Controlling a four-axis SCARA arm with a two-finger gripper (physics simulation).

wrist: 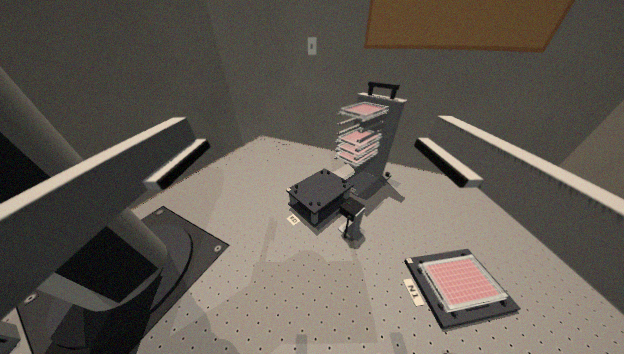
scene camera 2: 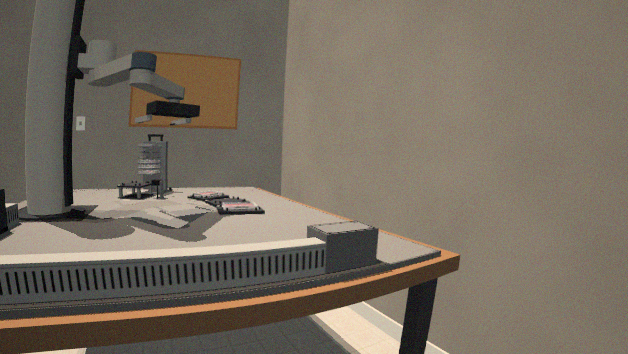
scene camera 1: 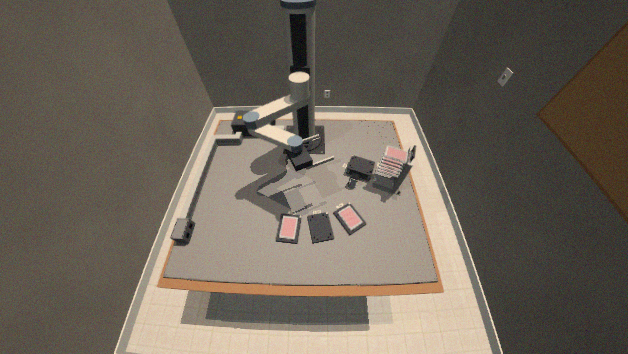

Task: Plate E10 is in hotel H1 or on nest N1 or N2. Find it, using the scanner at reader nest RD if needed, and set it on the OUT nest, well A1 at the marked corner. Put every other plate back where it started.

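Where they show: gripper, fingertip midpoint: (wrist: 312, 130) (scene camera 2: 154, 121) (scene camera 1: 326, 146); arm's base at its link origin: (wrist: 134, 274) (scene camera 2: 50, 216).
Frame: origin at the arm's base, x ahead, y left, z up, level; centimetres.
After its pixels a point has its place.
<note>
My gripper (scene camera 1: 326, 147) @(x 38.5, y 13.6, z 34.7 cm) (scene camera 2: 156, 122) @(x 38.5, y 13.6, z 34.7 cm) (wrist: 312, 130) @(x 38.5, y 13.6, z 34.7 cm) is open and empty, high above the table, its fingers pointing toward hotel H1 (scene camera 1: 404, 174) @(x 44.8, y 59.4, z 19.3 cm) (scene camera 2: 164, 165) @(x 43.7, y 58.1, z 15.3 cm) (wrist: 394, 132) @(x 44.9, y 59.5, z 19.2 cm). The hotel holds a pink plate (wrist: 367, 109) @(x 36.3, y 53.1, z 26.6 cm) at the top and several more below a gap. Raised reader nest RD (scene camera 1: 361, 165) @(x 29.5, y 38.5, z 7.3 cm) (wrist: 321, 190) @(x 30.0, y 37.2, z 7.3 cm) is empty, with the scanner (scene camera 1: 352, 183) @(x 41.9, y 31.7, z 4.7 cm) (wrist: 352, 207) @(x 39.9, y 32.3, z 9.7 cm) beside it. Nest N1 (scene camera 1: 357, 229) @(x 71.2, y 32.2, z 2.4 cm) (wrist: 445, 318) @(x 60.9, y 20.5, z 2.5 cm) bears a pink plate (scene camera 1: 350, 218) @(x 65.2, y 28.5, z 3.9 cm) (wrist: 462, 281) @(x 64.2, y 28.1, z 3.6 cm). At the front, a middle nest (scene camera 1: 320, 228) @(x 70.7, y 11.4, z 2.5 cm) is empty and a left nest (scene camera 1: 279, 239) @(x 77.3, y -11.1, z 2.5 cm) bears a pink plate (scene camera 1: 288, 227) @(x 70.8, y -6.5, z 3.8 cm); their labels are unreadable.
The arm's column (scene camera 1: 310, 60) @(x 5.3, y 5.3, z 63.6 cm) (scene camera 2: 49, 110) @(x 2.7, y -7.0, z 36.0 cm) stands at the back of the table. A grey slotted duct (scene camera 1: 202, 175) @(x 37.5, y -66.5, z 5.8 cm) (scene camera 2: 175, 270) @(x 42.9, y -70.5, z 5.0 cm) runs along the left side to a grey box (scene camera 1: 182, 230) @(x 76.3, y -64.6, z 8.8 cm) (scene camera 2: 345, 247) @(x 73.2, y -70.5, z 5.8 cm). A dark box (scene camera 1: 241, 123) @(x -5.0, y -47.1, z 12.8 cm) stands at the back left.
</note>
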